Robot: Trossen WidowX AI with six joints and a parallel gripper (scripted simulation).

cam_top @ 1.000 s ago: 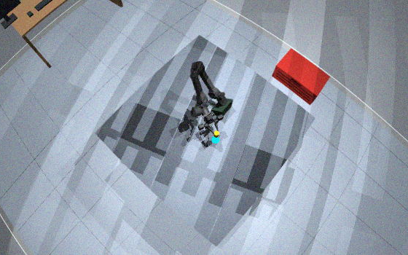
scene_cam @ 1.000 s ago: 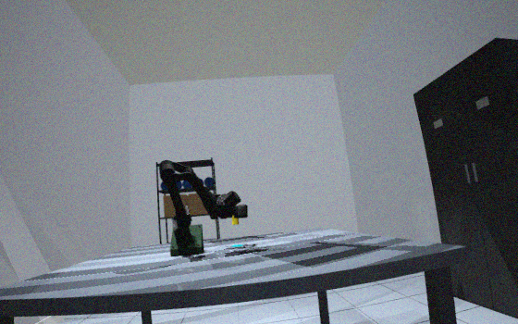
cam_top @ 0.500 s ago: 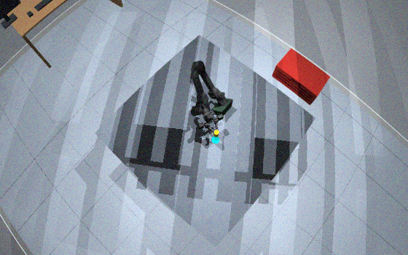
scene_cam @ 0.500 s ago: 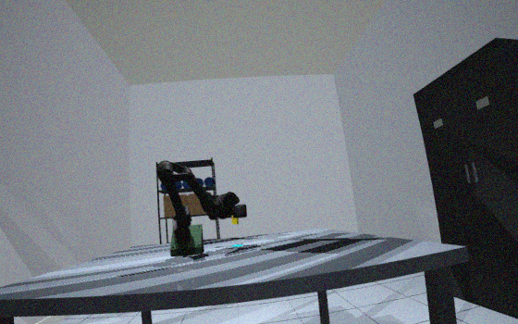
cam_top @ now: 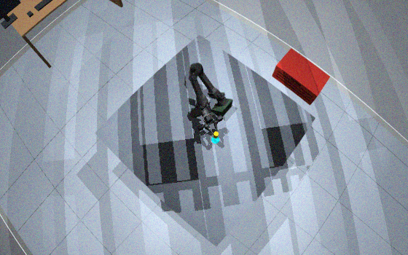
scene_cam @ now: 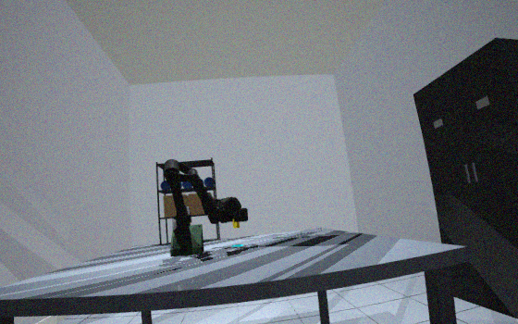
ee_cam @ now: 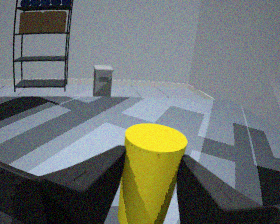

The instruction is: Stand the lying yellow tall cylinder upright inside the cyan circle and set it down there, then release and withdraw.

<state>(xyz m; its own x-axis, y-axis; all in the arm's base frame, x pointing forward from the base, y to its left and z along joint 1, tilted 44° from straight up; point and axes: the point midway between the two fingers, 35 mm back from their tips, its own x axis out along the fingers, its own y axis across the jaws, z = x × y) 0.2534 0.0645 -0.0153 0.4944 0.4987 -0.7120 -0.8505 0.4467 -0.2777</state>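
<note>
Right now the cyan circle is 140 mm below my gripper tip. From my gripper tip the other things lie so: yellow tall cylinder: 20 mm below.
</note>
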